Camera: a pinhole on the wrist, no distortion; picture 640 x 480 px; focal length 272.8 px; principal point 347.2 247.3 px. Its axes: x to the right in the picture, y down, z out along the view. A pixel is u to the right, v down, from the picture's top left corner.
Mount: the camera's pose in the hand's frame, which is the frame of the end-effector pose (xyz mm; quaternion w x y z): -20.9 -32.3 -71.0 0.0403 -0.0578 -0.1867 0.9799
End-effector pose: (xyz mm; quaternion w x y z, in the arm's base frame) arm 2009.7 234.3 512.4 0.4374 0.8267 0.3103 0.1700
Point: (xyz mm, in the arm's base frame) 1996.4 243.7 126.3
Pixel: 293.9 378.7
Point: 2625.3 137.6 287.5
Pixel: 73.2 39.7
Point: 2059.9 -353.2 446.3
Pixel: outside the picture
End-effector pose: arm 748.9 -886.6 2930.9 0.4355 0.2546 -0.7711 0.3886
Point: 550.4 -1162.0 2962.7
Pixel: 184.3 115.4
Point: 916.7 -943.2 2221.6
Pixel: outside the picture
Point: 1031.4 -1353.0 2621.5
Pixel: 488.4 329.0
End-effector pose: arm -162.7 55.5 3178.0 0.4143 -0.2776 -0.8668 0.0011
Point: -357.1 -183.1 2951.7
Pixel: 423.8 313.1
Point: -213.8 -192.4 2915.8
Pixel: 555.8 306.4
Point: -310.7 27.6 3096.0
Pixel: 286.3 192.3
